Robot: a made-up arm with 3 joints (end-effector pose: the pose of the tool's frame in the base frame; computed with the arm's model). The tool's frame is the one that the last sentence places.
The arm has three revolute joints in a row. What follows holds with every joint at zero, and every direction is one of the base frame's.
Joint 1 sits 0.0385 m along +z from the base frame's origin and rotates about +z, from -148.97 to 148.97 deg.
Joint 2 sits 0.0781 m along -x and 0.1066 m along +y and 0.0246 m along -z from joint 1 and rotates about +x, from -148.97 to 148.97 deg.
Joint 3 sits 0.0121 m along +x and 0.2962 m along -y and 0.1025 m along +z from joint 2 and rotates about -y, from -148.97 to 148.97 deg.
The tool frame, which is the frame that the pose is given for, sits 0.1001 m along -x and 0.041 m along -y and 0.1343 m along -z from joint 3; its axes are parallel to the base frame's.
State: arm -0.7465 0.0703 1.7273
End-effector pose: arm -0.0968 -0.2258 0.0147 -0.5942 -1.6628 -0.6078
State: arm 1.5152 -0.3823 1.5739
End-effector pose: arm 0.2087 0.0571 0.1423 0.9573 -1.5033 1.4448
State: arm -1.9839 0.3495 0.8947
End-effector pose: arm -0.1642 0.0981 -0.1576 -0.6780 -0.9119 -1.9635
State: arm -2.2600 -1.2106 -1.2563
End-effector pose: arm 0.2462 0.0883 0.3845 -0.7471 -1.9331 2.3115
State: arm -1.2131 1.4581 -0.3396
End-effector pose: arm -0.0161 0.2130 -0.3201 1.3788 -0.6106 -0.7365
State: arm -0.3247 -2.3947 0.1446
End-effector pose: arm -0.0349 0.3532 0.2759 -2.3622 0.3184 0.0194
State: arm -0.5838 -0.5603 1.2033
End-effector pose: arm -0.0907 -0.1796 0.1599 -0.8029 -0.9753 -0.1673
